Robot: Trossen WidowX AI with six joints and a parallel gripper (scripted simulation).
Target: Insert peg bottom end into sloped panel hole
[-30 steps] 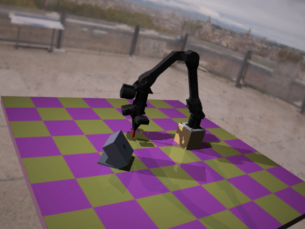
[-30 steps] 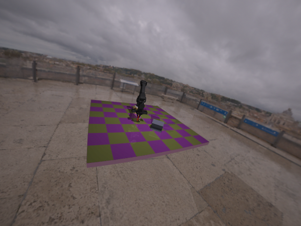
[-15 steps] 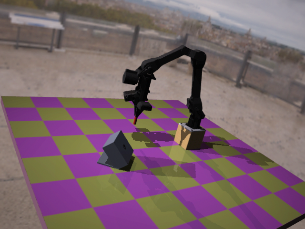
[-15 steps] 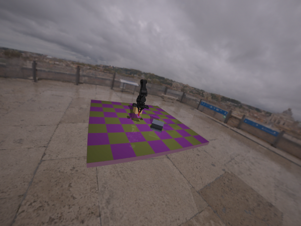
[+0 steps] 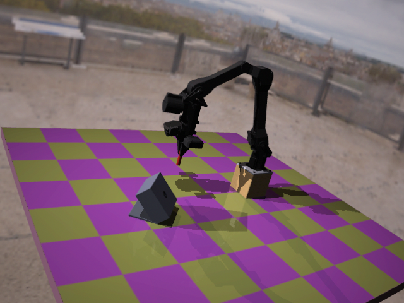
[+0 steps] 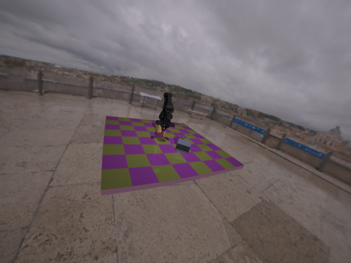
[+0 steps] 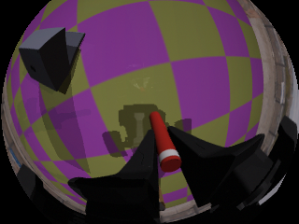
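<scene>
The sloped panel is 190 mm ahead of my gripper tip, 150 mm to the left of it and 60 mm below it. The rest, counted from my gripper tip: red peg (20 mm above).
</scene>
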